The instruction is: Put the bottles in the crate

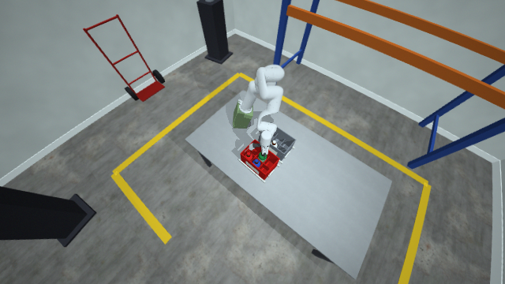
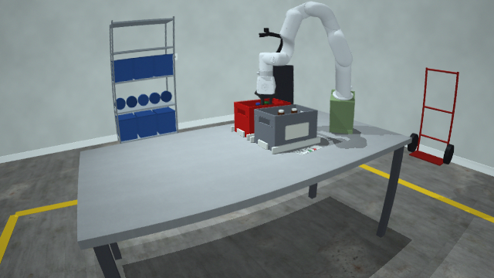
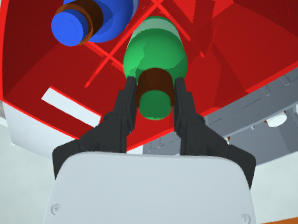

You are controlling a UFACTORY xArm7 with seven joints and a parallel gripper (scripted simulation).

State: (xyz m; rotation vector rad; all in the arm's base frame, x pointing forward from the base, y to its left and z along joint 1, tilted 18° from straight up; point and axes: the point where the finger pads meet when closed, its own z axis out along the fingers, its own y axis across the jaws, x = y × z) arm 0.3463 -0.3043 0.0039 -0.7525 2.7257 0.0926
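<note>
Right now my hand is 70 mm above the green-labelled bottle. Round my hand: red crate 10 mm behind, 40 mm to the right, 100 mm below; then red bottle 100 mm behind, 60 mm to the right, 90 mm below; then blue-capped bottle 20 mm behind, 90 mm to the right, 90 mm below.
</note>
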